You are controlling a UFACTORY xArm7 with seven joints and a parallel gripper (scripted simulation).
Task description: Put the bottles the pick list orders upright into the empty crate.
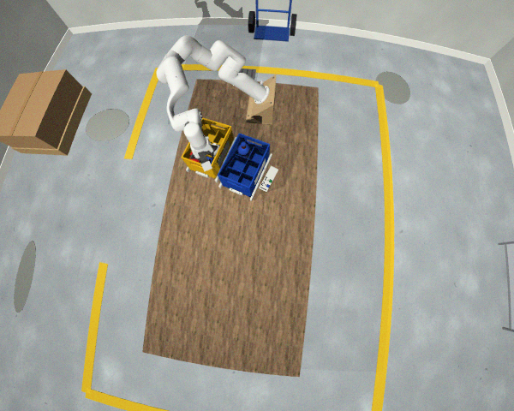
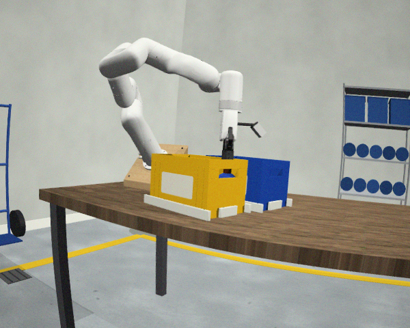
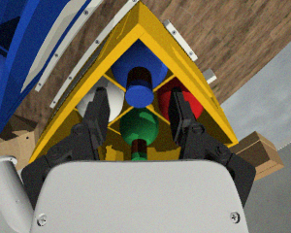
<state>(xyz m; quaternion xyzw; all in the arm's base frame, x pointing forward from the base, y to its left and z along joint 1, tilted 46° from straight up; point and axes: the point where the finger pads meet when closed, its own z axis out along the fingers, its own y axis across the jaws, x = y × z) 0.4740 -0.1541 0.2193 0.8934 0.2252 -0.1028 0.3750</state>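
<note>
My gripper is now 90 mm above the blue-label bottle. The rest, counted from my hand: white-label bottle 80 mm behind, 30 mm to the left, 90 mm below; red-label bottle 20 mm behind, 90 mm to the right, 90 mm below; yellow crate 100 mm behind, 20 mm to the right, 100 mm below.
</note>
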